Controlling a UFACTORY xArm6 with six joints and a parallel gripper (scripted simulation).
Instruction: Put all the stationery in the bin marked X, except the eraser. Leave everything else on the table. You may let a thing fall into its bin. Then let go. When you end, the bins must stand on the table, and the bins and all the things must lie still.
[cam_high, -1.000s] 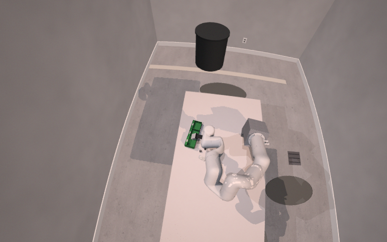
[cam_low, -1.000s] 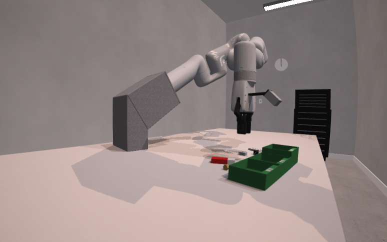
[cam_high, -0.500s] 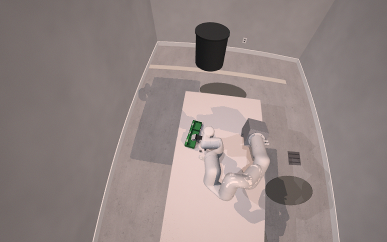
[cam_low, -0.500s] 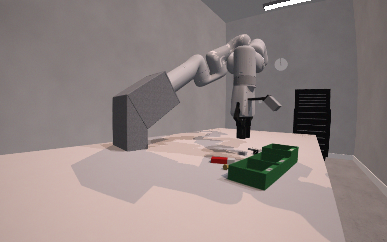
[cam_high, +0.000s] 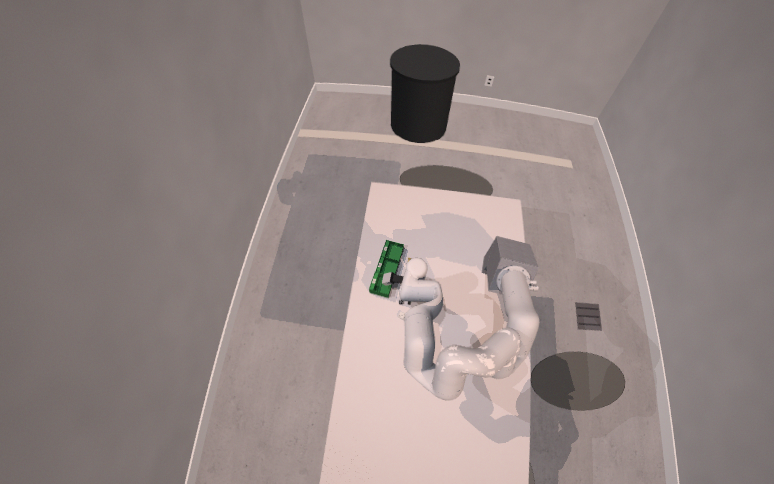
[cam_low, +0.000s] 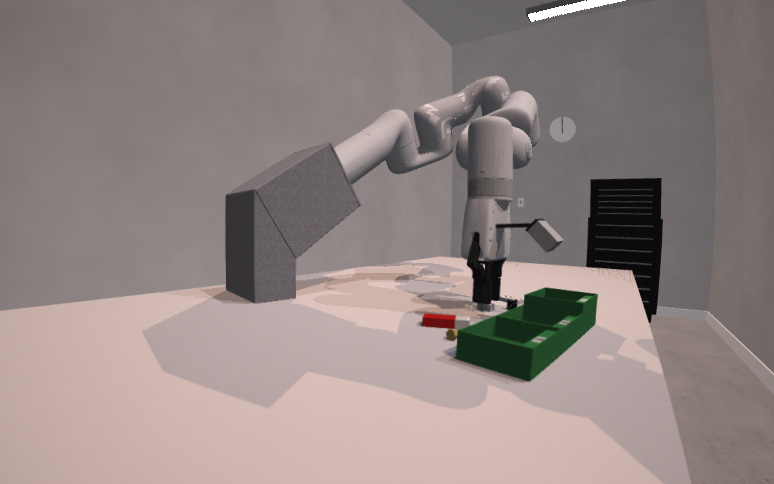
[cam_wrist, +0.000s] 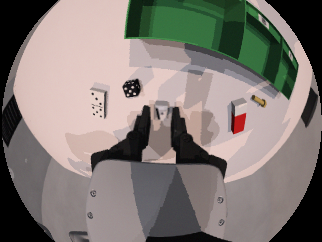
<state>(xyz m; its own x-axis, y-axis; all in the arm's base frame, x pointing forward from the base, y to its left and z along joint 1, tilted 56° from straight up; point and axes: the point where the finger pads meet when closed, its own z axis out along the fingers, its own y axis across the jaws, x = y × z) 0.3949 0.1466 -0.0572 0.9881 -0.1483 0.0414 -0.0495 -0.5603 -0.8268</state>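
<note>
My gripper is now 3 cm above the grey object. Also, from my hand: red block: 12 cm to the right, 3 cm below; then white domino: 9 cm to the left, 3 cm below, 1 cm ahead; then black die: 4 cm ahead, 3 cm to the left, 3 cm below.
</note>
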